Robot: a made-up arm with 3 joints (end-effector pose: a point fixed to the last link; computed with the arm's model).
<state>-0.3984 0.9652 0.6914</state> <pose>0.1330 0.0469 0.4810 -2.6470 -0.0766 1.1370</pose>
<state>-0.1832 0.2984 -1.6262</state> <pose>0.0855 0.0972 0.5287 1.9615 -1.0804 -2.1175</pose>
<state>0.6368 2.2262 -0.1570</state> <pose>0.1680 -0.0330 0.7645 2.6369 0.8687 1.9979</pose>
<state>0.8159 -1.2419 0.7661</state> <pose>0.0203 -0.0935 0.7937 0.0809 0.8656 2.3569</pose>
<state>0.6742 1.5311 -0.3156</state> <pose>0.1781 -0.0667 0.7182 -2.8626 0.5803 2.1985</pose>
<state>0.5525 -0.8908 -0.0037</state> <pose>0.0063 -0.0863 0.6734 -0.9605 0.4208 1.3342</pose>
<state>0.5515 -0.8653 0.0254</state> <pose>0.0078 -0.0886 0.6726 -0.9752 0.4367 1.3614</pose>
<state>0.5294 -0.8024 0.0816</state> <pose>0.0116 -0.0918 0.6650 -1.0134 0.4483 1.4147</pose>
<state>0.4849 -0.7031 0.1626</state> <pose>0.0180 -0.0947 0.6505 -1.0810 0.4592 1.4840</pose>
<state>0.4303 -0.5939 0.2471</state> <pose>0.0258 -0.0954 0.6335 -1.1655 0.4717 1.5425</pose>
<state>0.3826 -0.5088 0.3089</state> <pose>0.0321 -0.0940 0.6193 -1.2388 0.4793 1.5742</pose>
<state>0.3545 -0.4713 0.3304</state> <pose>0.0349 -0.0918 0.6111 -1.2742 0.4720 1.5815</pose>
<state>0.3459 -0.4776 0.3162</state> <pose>0.0342 -0.0900 0.6085 -1.2706 0.4505 1.5744</pose>
